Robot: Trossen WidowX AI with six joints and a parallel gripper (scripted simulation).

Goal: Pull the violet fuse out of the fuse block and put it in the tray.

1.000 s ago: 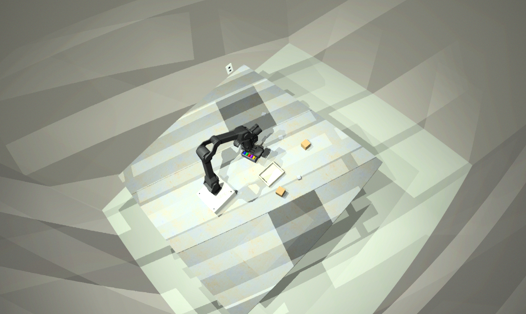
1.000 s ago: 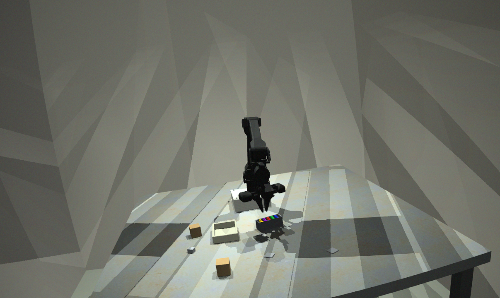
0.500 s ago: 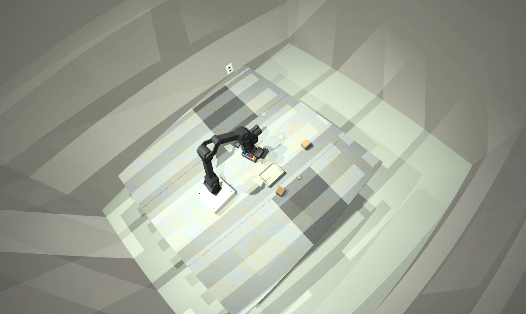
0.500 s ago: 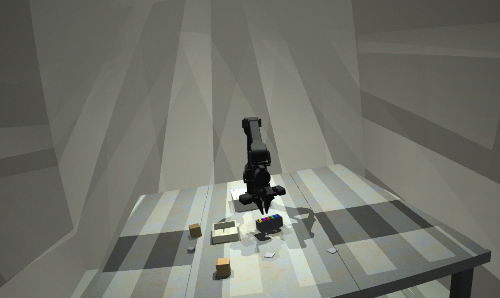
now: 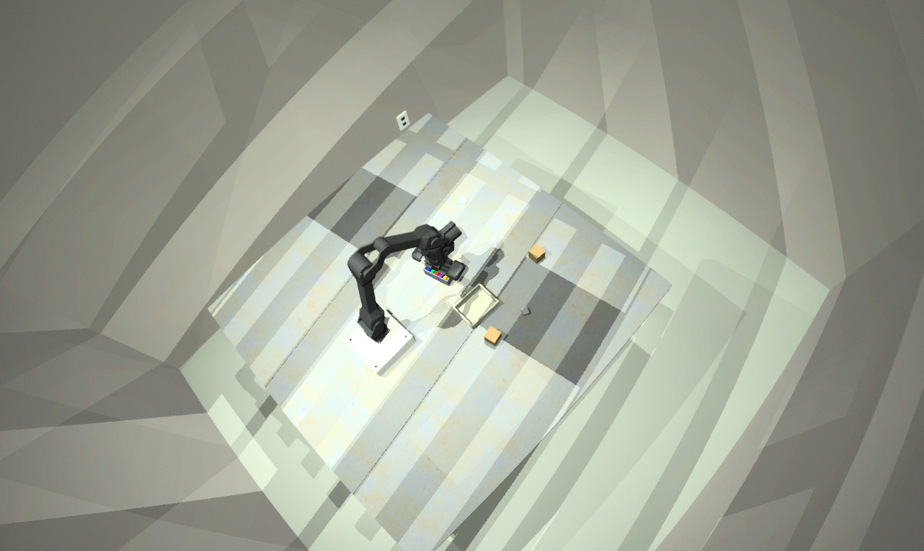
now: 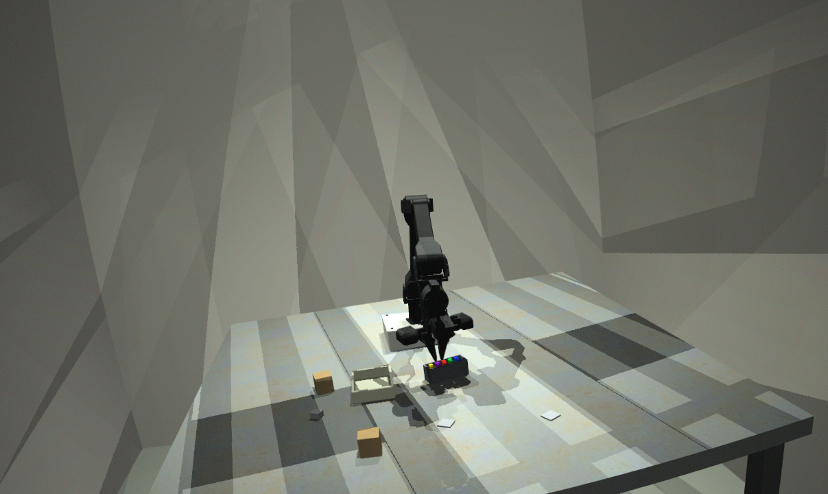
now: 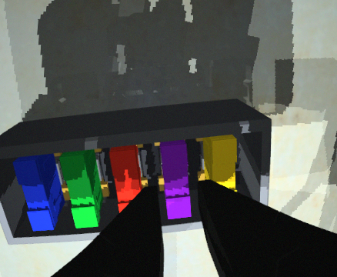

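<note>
Now: the violet fuse 2 cm below my gripper tip. From my gripper tip the other things lie so: yellow fuse (2 cm to the right, 2 cm below); then red fuse (2 cm to the left, 2 cm below); then green fuse (3 cm to the left, 2 cm below).
</note>
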